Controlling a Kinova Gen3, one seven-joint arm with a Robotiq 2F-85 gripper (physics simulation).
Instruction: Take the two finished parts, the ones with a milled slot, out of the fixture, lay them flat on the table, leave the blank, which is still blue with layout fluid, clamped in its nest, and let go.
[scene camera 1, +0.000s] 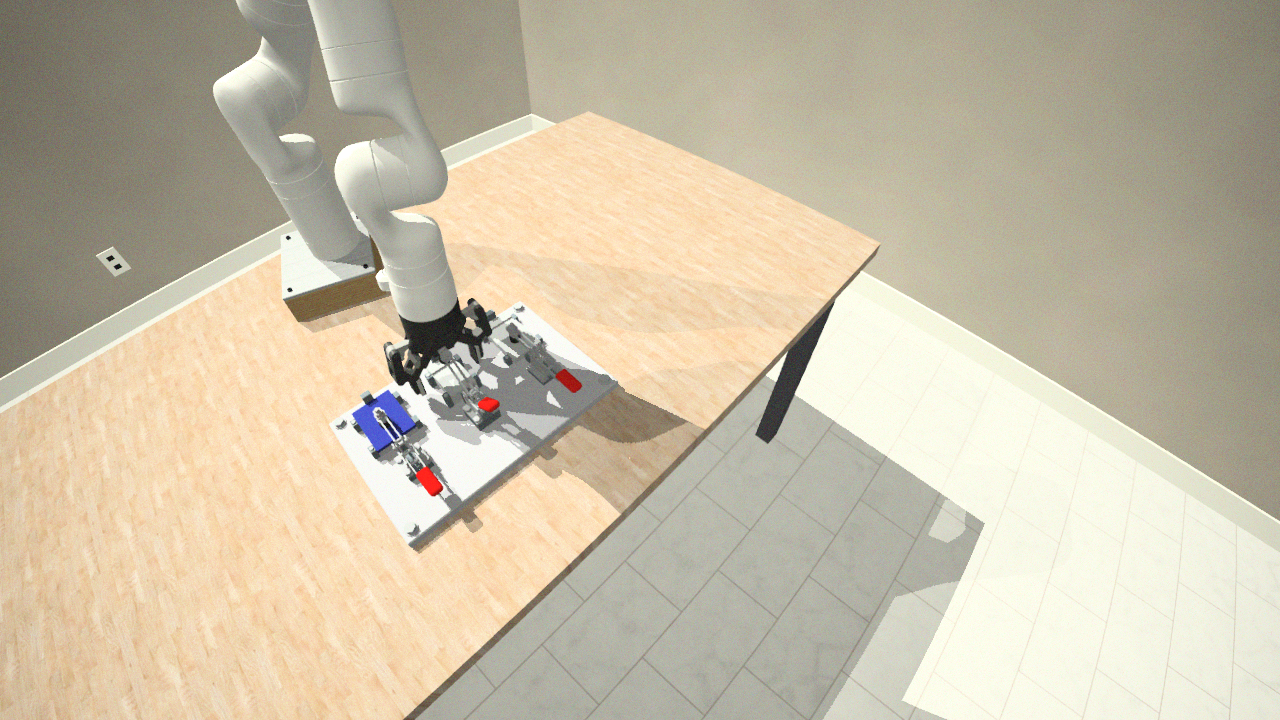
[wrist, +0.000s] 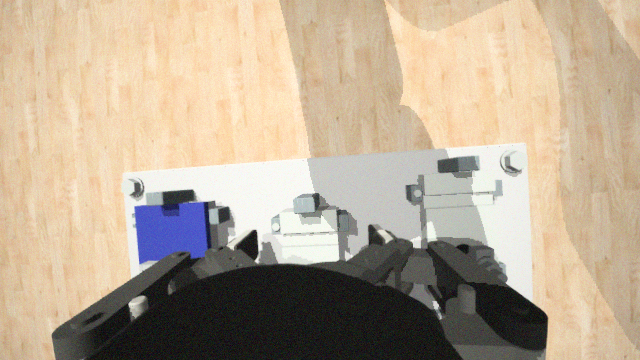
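Seen in the pictures: gripper, fingertip midpoint: (scene camera 1: 449, 375) (wrist: 312, 239); arm's base at its link origin: (scene camera 1: 335, 241).
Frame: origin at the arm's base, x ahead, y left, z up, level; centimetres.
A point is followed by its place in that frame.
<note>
My gripper (scene camera 1: 451, 374) {z -4.6, x 38.3, y 1.5 cm} (wrist: 312, 239) {z -4.6, x 38.3, y 1.5 cm} is open and empty, low over the middle nest. In the wrist view its fingertips stand left and right of the middle pale slotted part (wrist: 310, 222) {z -3.3, x 36.7, y 1.6 cm}, which lies in its nest. The other pale slotted part (wrist: 450, 225) {z -4.3, x 37.4, y 11.6 cm} lies in the right nest, with a clamp tip (wrist: 482, 257) {z -2.0, x 38.9, y 12.2 cm} over it. The blue blank (scene camera 1: 368, 428) {z -3.7, x 39.2, y -11.7 cm} (wrist: 172, 230) {z -3.8, x 37.2, y -9.4 cm} sits in the left nest, with a clamp arm over it in the scene view. The middle clamp's red handle (scene camera 1: 487, 404) {z 2.1, x 51.3, y 1.4 cm} looks raised. The gripper hides the near end of the middle part.
The white fixture plate (scene camera 1: 393, 492) {z -5.8, x 48.6, y -13.6 cm} (wrist: 250, 185) {z -5.8, x 34.0, y -3.8 cm} lies on the wooden table (scene camera 1: 223, 501) {z -7.4, x 32.5, y -33.7 cm} (wrist: 75, 100) {z -7.3, x 24.4, y -23.2 cm}. Red handles of the left clamp (scene camera 1: 429, 481) {z -1.7, x 53.0, y -9.2 cm} and right clamp (scene camera 1: 568, 380) {z -2.2, x 52.4, y 12.6 cm} point toward the table's near edge. Bolt heads (wrist: 513, 161) {z -5.2, x 32.9, y 17.0 cm} and grey locating blocks (wrist: 306, 203) {z -2.1, x 35.2, y 1.5 cm} stick up from the plate.
</note>
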